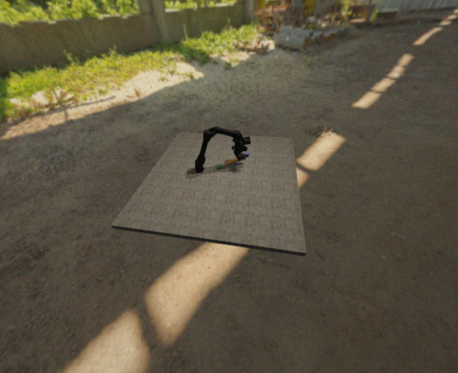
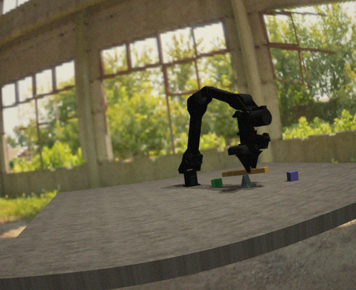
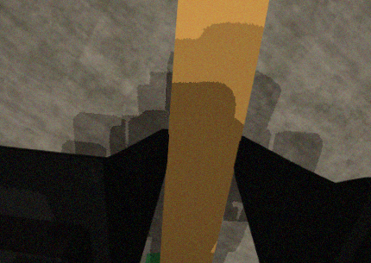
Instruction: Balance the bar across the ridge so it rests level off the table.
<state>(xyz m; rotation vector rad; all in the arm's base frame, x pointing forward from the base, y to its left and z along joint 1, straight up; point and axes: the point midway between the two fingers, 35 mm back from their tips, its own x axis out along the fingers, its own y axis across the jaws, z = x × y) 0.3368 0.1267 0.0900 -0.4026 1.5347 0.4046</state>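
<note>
Right now my gripper tip is 3 cm past the bar and 1 cm to the left of it. Round my gripper tip: green cube 16 cm behind, 8 cm to the right, 4 cm below; then blue cube 6 cm ahead, 14 cm to the left, 4 cm below.
</note>
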